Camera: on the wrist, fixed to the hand. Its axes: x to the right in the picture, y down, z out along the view.
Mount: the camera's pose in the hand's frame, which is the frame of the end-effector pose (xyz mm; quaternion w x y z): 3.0 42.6 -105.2 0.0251 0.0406 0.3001 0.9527
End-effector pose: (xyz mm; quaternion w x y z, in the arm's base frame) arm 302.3 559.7 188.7 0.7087 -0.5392 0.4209 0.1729
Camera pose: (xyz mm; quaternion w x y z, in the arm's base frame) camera 231.1 478.6 153.2 0.2514 -0.3643 -0.7440 -0.5006
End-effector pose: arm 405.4 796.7 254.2 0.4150 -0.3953 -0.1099 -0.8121
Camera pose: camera 378.8 714.7 180.2 0.8331 0.1459 0.4654 0.2608
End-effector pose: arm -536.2 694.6 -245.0 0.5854 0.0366 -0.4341 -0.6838
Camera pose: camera -445.7 636.8 -281.8 0.7949 -0.1837 0.1021 0.5691
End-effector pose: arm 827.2 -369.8 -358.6 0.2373 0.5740 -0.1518 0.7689
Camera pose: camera 718.3 -351.9 -385.1 0.7043 0.3513 0.4482 -0.4238
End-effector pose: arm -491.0 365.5 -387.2 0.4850 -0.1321 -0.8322 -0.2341
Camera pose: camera -395.0 347.5 -329.3 0.4903 -0.7062 0.2410 0.4503
